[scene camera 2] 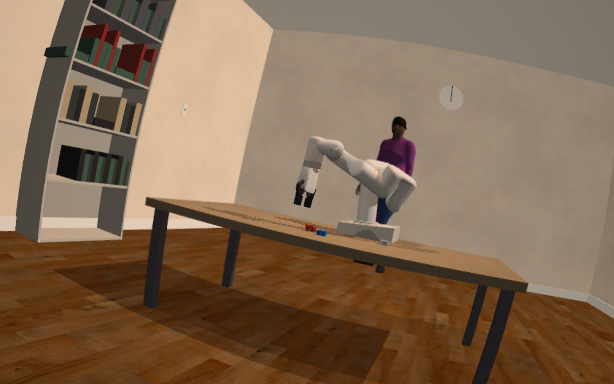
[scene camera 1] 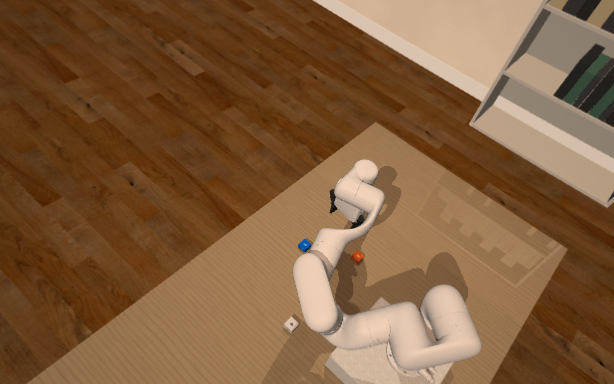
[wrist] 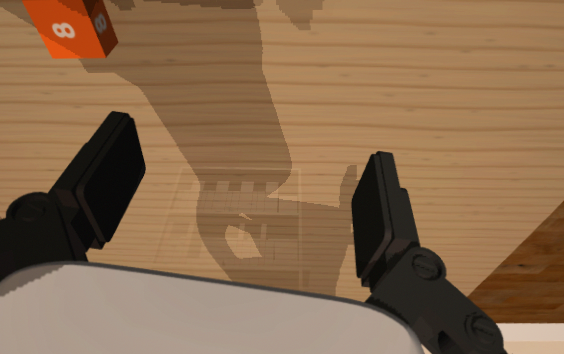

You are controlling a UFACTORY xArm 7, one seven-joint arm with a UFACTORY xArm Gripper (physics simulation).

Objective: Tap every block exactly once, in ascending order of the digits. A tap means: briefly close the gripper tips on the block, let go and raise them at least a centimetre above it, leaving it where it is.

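Note:
An orange block (scene camera 1: 357, 256) (scene camera 2: 310, 228) (wrist: 70, 30) lies on the table; the wrist view shows its digit 8 at the upper left, partly cut off. A blue block (scene camera 1: 304, 245) (scene camera 2: 321, 233) lies beside the arm in scene camera 1; its digit is too small to read. A white block (scene camera 1: 291, 324) (scene camera 2: 384, 242) lies farther off, near the robot base, its mark unreadable. My gripper (scene camera 1: 345, 212) (scene camera 2: 303, 204) (wrist: 251, 158) is open and empty. It hangs well above the table, off to the side of the orange and blue blocks, touching none.
The wooden table (scene camera 1: 200, 300) (scene camera 2: 475, 266) carries the robot base (scene camera 1: 350, 360) (scene camera 2: 367, 232). My arm reaches over the table between the blue and orange blocks in scene camera 1. A bookshelf (scene camera 1: 525, 135) (scene camera 2: 40, 150) stands beyond the table. A person (scene camera 2: 397, 150) stands behind the arm. Shadows cross the tabletop.

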